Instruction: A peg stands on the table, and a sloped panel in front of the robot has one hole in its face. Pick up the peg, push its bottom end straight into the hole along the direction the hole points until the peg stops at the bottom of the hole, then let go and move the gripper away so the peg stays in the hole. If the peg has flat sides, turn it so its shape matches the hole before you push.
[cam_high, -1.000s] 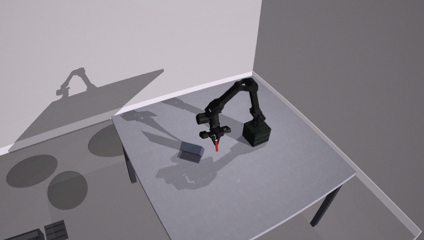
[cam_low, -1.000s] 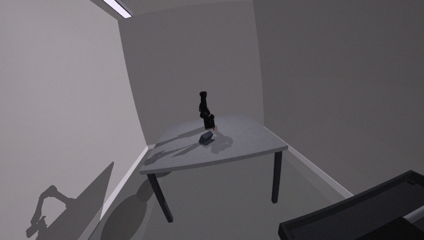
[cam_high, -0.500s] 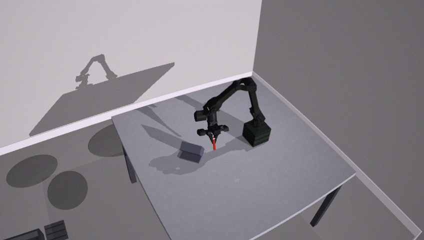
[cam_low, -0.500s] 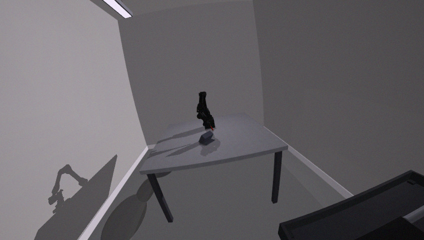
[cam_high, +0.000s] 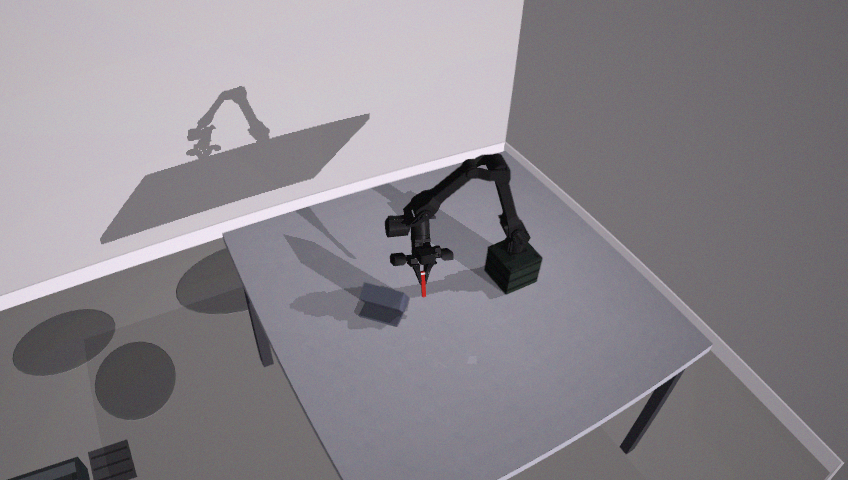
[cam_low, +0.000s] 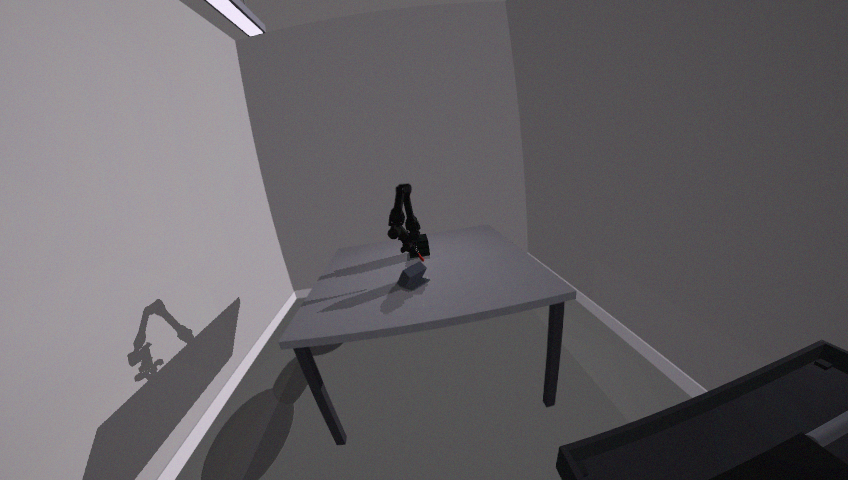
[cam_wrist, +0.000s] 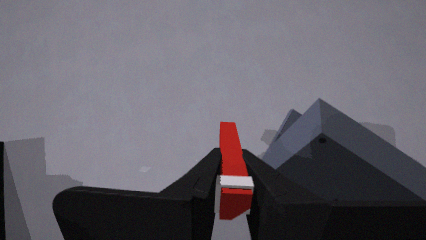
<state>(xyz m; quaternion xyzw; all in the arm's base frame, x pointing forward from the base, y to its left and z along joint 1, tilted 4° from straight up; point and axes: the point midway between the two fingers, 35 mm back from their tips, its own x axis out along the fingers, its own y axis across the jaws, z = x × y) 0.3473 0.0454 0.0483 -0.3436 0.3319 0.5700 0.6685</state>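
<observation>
Now: the panel 11 cm ahead of my gripper tip, 7 cm below it and 4 cm to the right of it. Also, from my gripper tip: peg 2 cm above, 1 cm to the right.
</observation>
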